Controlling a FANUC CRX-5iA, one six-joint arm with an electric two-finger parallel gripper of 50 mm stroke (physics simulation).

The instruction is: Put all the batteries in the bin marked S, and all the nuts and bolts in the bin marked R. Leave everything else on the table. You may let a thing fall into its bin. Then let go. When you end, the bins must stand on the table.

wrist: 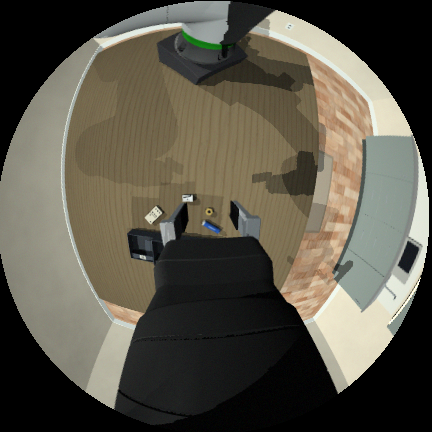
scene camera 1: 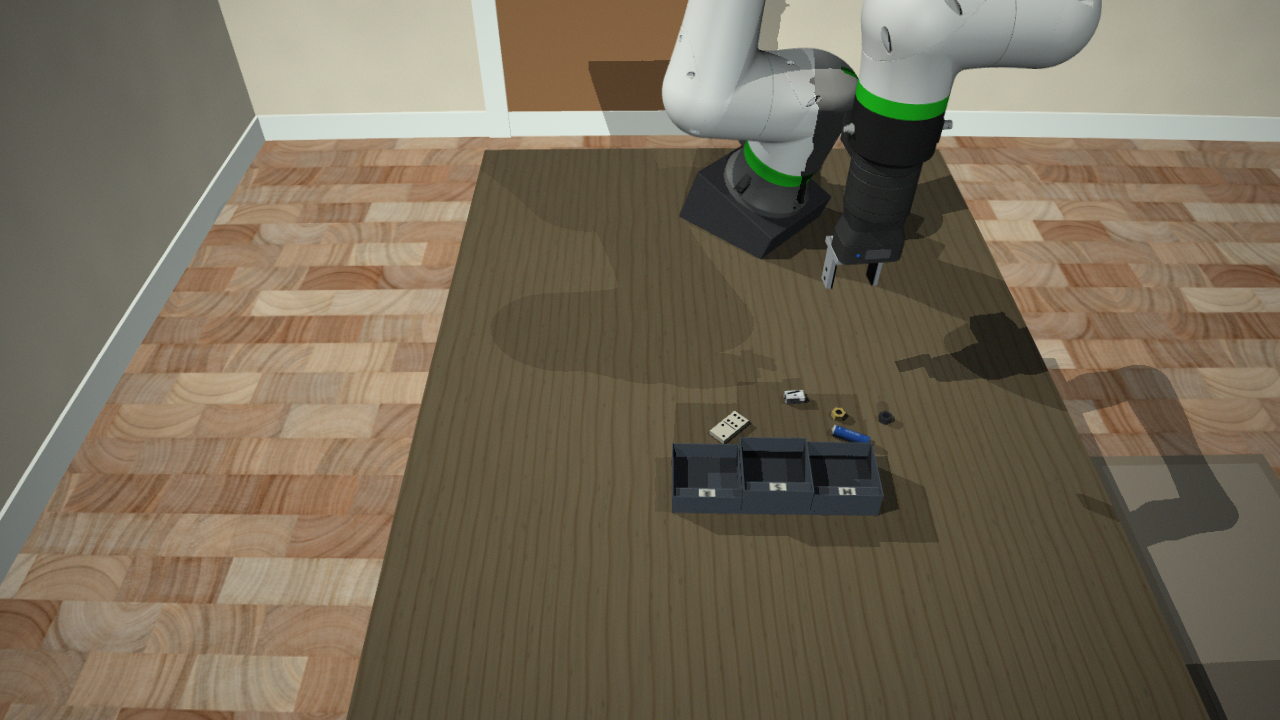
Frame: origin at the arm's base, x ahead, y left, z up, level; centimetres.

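Seen in the pictures: gripper, between the fingertips: [wrist: 208, 210] [scene camera 1: 849, 281]; arm's base, origin of its link: [wrist: 204, 44] [scene camera 1: 765, 184].
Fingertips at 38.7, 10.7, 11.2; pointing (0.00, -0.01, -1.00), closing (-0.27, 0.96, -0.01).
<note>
Offsets run from my fingertips to a thing's top centre, as dx, dy, dz. "spot": to the spot under its first point.
My gripper [scene camera 1: 851, 285] [wrist: 208, 210] is open and empty, high above the table, nearer the robot base than the small things. A blue battery @[+9.1, +2.9, -17.6] [scene camera 1: 850, 435] [wrist: 211, 227] lies behind the right bin. A brass nut @[+5.2, +1.5, -18.2] [scene camera 1: 838, 413] [wrist: 209, 211] lies flat behind the battery. A small dark ring-like thing @[+4.9, +7.8, -18.2] [scene camera 1: 885, 417], perhaps a nut, lies to their right; it does not show in the wrist view. The left bin, marked R [scene camera 1: 707, 504] [wrist: 143, 257], adjoins the middle bin, marked S @[spot: +22.5, -6.6, -16.4] [scene camera 1: 776, 501]. The gripper hides much of the bins in the wrist view.
A third bin, its mark looking like M @[spot: +21.5, +1.8, -16.8] [scene camera 1: 846, 504], adjoins the S bin on the right. A white domino @[+9.5, -13.0, -18.3] [scene camera 1: 729, 427] [wrist: 154, 214] lies behind the R bin. A small white and metal thing @[+2.9, -4.5, -17.9] [scene camera 1: 794, 395] [wrist: 188, 198] lies behind the S bin. The robot base [scene camera 1: 756, 214] [wrist: 200, 65] stands at the back.
</note>
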